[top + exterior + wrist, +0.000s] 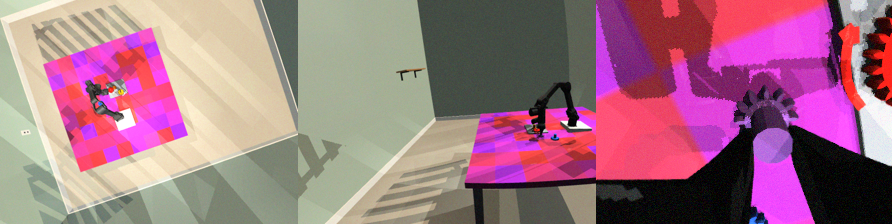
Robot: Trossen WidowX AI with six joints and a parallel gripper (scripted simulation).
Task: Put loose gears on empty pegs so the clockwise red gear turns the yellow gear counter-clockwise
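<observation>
The orange gear lies 10 mm ahead of my gripper tip and 150 mm to the right of it. Also, from my gripper tip: purple gear 10 mm below; blue gear 90 mm behind, 70 mm to the left, 10 mm below; red gear 100 mm to the right, 10 mm below.
</observation>
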